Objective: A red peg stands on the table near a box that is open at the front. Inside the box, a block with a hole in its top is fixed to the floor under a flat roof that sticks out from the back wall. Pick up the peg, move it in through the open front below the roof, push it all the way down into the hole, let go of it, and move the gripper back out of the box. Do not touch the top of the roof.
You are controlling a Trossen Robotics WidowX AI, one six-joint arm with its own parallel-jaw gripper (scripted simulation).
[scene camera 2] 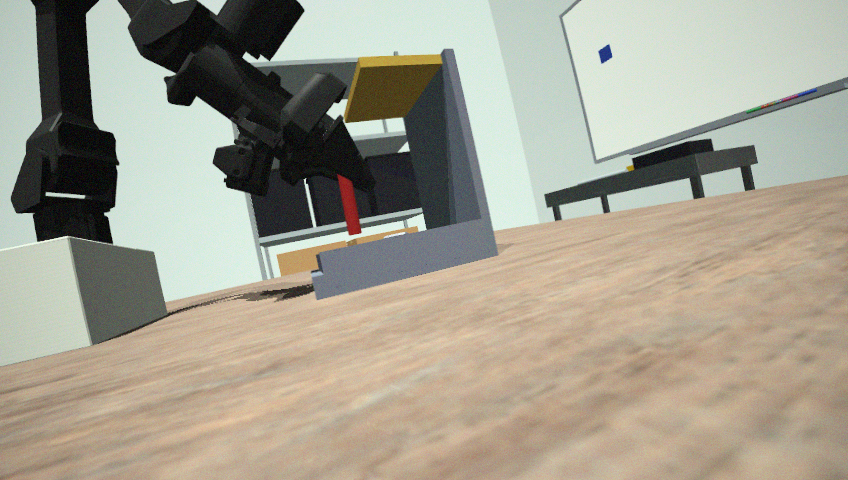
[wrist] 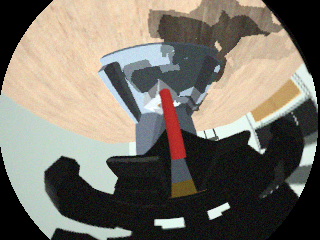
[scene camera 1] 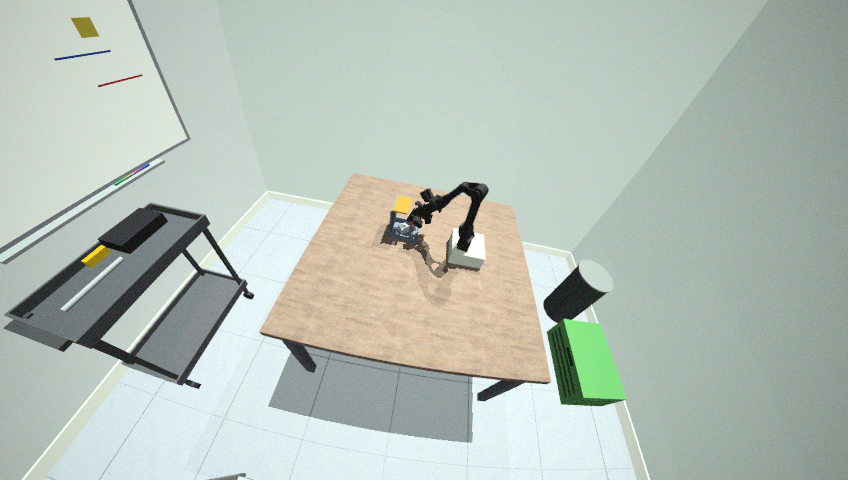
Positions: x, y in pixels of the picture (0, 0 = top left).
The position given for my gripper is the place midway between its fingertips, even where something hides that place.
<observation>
My gripper (scene camera 2: 372, 188) carries a red peg (scene camera 2: 346, 186).
</observation>
